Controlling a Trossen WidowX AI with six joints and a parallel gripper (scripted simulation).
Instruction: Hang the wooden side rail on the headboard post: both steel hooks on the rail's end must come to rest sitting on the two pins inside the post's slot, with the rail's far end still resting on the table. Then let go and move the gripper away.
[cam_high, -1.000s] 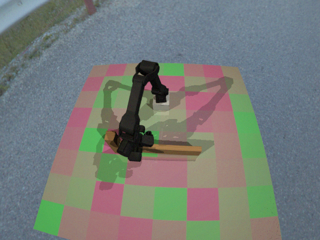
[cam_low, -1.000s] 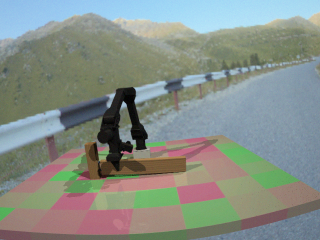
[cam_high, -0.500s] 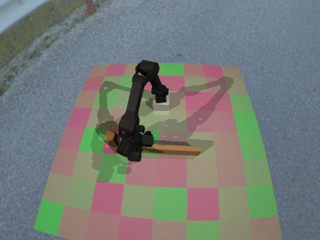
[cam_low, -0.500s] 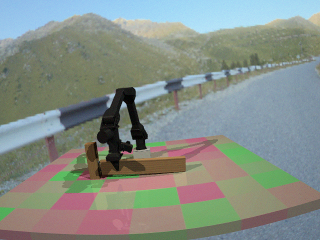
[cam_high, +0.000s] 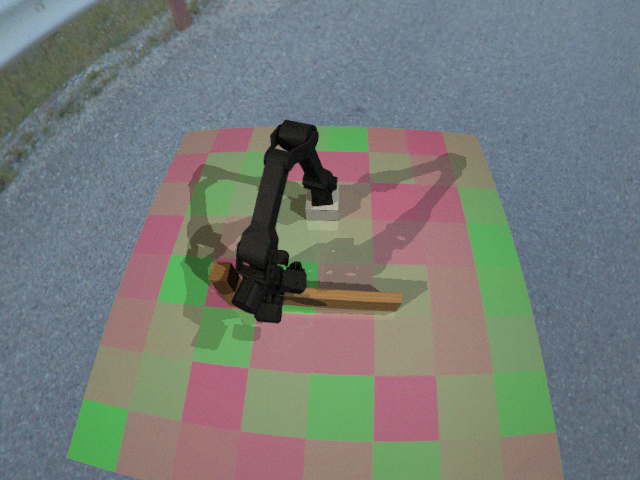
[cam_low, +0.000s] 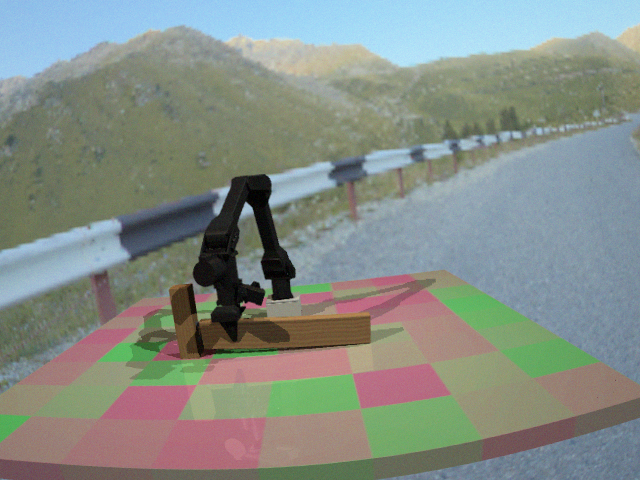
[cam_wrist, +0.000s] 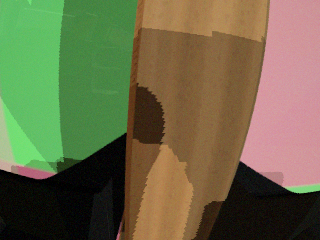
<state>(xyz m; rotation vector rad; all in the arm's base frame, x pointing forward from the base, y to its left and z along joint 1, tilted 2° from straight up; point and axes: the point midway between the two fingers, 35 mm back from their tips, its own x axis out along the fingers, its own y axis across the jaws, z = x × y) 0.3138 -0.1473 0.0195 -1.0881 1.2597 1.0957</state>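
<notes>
My gripper tip is 12 cm to the left of the headboard post, 4 cm below it and 2 cm past it.
</notes>
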